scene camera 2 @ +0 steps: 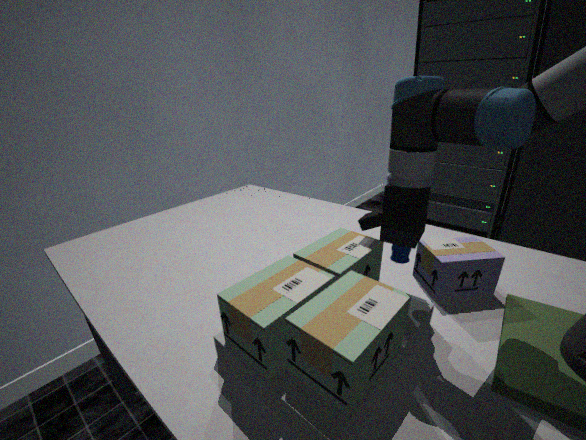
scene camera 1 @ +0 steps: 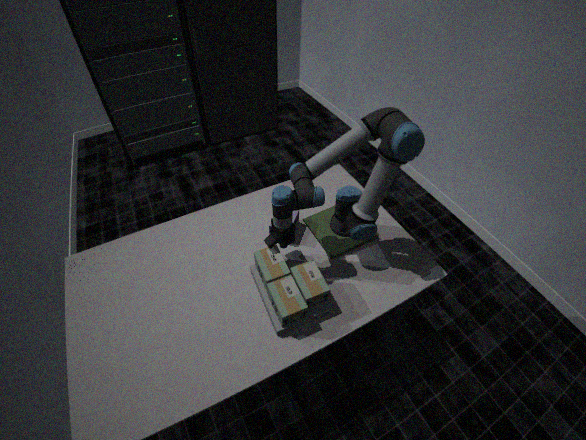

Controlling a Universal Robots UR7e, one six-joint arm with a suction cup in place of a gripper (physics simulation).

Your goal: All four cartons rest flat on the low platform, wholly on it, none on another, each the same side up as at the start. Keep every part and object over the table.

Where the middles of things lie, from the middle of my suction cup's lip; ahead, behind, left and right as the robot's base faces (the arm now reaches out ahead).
Now: suction cup 7 cm short of the low grey platform [scene camera 1: 324, 309], 15 cm to the right of it and 10 cm above it.
